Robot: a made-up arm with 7 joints. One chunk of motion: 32 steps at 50 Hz.
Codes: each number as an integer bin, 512 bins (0 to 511) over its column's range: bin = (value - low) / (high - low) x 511, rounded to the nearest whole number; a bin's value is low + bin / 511 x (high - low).
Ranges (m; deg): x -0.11..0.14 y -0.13..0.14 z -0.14..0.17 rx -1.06..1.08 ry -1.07..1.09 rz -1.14..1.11
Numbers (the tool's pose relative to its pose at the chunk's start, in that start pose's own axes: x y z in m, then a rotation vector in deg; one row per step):
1: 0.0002 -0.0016 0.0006 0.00 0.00 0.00
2: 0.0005 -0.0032 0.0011 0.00 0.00 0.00
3: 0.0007 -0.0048 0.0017 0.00 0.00 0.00
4: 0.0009 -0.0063 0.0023 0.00 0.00 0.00
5: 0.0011 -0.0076 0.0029 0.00 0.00 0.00
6: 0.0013 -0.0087 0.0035 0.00 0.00 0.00
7: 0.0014 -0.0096 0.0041 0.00 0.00 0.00
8: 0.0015 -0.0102 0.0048 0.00 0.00 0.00
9: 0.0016 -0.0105 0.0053 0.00 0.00 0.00
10: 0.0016 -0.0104 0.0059 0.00 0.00 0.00
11: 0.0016 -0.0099 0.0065 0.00 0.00 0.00
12: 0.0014 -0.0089 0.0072 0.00 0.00 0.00
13: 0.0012 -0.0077 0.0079 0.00 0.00 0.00
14: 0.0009 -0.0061 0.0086 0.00 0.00 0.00
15: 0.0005 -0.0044 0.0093 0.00 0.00 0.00
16: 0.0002 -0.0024 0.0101 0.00 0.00 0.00
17: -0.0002 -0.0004 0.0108 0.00 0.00 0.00
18: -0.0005 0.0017 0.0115 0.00 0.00 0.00
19: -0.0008 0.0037 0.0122 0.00 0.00 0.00
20: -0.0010 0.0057 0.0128 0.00 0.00 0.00
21: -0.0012 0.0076 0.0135 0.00 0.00 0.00
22: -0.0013 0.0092 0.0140 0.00 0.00 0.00
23: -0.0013 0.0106 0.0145 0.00 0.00 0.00
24: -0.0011 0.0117 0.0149 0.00 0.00 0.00
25: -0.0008 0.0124 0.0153 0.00 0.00 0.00
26: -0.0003 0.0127 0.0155 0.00 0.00 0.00
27: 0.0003 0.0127 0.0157 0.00 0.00 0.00
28: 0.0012 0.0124 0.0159 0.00 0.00 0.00
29: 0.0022 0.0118 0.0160 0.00 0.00 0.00
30: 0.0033 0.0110 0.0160 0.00 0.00 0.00
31: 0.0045 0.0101 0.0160 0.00 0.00 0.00
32: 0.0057 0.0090 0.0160 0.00 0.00 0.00
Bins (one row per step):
1: 225 243 232 253 253 259
2: 226 240 233 253 253 259
3: 226 237 234 253 253 259
4: 227 234 235 253 253 259
5: 227 232 236 253 253 259
6: 227 230 237 253 253 259
7: 228 228 238 253 253 259
8: 228 227 239 253 253 259
9: 228 226 240 253 253 259
10: 228 226 240 253 253 259
11: 228 227 241 253 253 259
12: 228 229 243 253 253 259
13: 227 231 244 253 253 259
14: 227 234 245 253 253 259
15: 226 238 246 253 253 259
16: 225 241 247 253 253 259
17: 224 245 249 253 253 259
18: 224 249 250 253 253 259
19: 223 253 251 253 253 259
20: 223 257 252 253 253 259
21: 222 260 253 253 253 259
22: 222 263 254 253 253 259
23: 222 266 255 253 253 259
24: 223 268 255 253 253 259
25: 223 270 256 253 253 259
26: 224 270 256 253 253 259
27: 225 270 257 253 253 259
28: 227 270 257 253 253 259
29: 229 268 257 253 253 259
30: 232 267 257 253 253 259
31: 234 265 257 253 253 259
32: 236 263 257 253 253 259

